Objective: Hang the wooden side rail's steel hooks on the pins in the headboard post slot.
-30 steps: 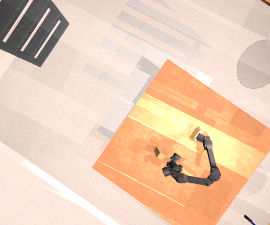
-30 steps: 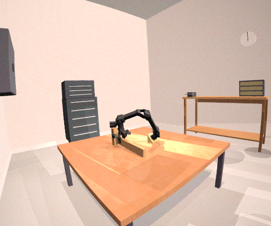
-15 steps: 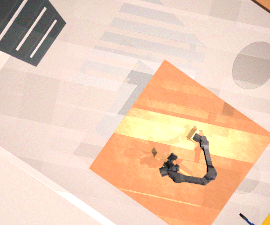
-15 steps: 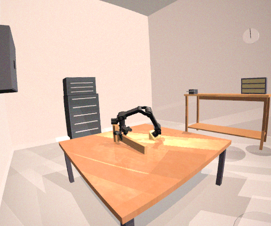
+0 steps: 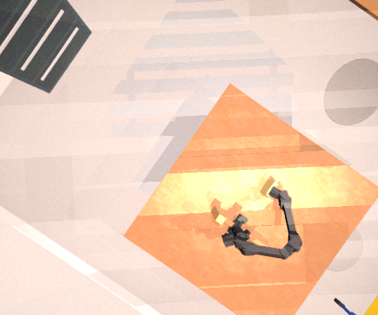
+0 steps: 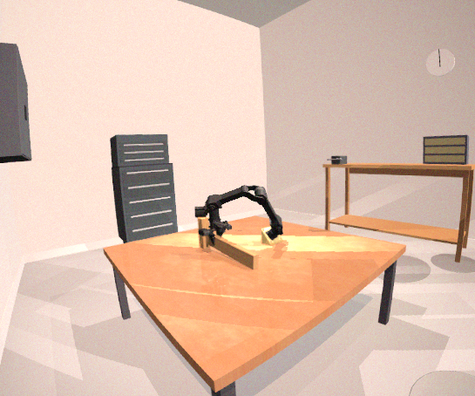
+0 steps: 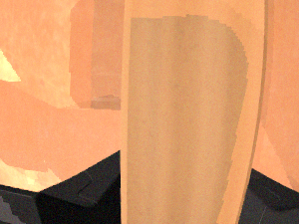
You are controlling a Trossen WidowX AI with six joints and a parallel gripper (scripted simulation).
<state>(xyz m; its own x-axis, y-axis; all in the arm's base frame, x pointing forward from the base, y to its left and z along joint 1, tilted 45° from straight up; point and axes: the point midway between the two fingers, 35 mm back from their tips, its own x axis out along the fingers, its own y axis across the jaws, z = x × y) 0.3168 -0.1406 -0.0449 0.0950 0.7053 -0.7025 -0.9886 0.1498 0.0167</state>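
Now: the wooden headboard post 12 cm to the right of my gripper tip, 4 cm above it and 1 cm behind it.
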